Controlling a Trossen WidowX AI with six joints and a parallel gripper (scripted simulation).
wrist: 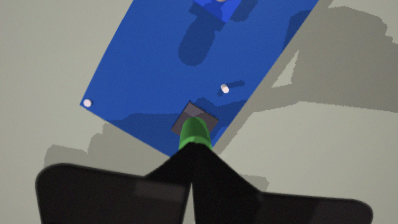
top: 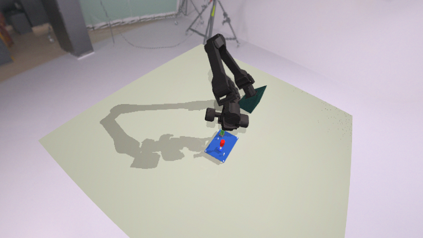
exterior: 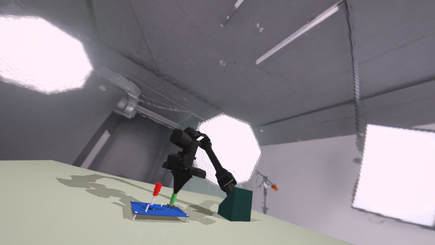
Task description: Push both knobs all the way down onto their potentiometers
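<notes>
Now: gripper tip 20 mm above the green knob.
</notes>
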